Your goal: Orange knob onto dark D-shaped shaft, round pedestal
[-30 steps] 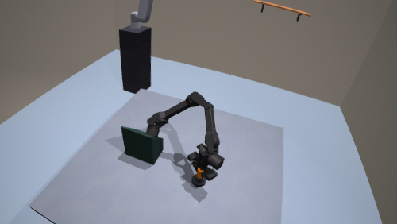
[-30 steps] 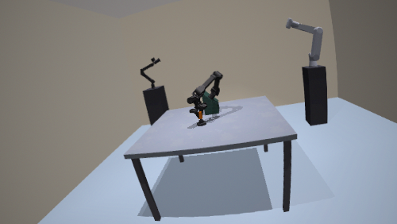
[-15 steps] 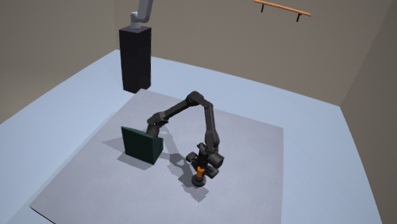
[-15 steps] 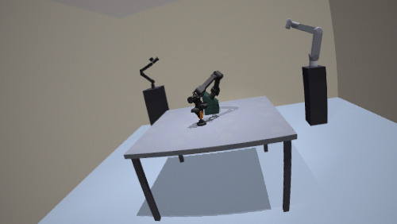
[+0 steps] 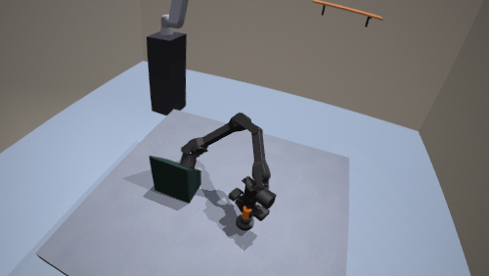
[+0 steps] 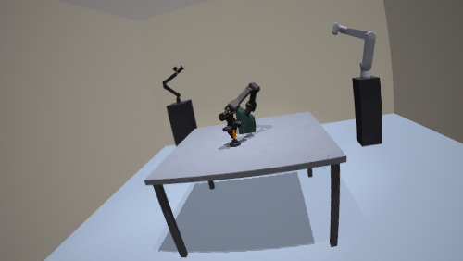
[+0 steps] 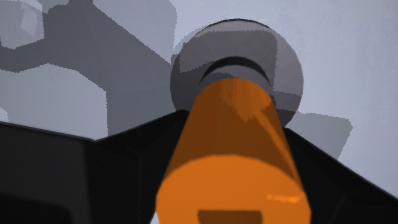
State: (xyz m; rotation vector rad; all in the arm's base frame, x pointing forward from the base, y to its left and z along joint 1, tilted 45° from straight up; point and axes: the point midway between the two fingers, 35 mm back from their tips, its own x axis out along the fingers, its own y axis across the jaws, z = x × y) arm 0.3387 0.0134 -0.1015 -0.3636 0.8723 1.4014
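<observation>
My gripper tip is now 20 mm below the orange knob. The rest, counted from my gripper tip: pedestal (40 mm below).
</observation>
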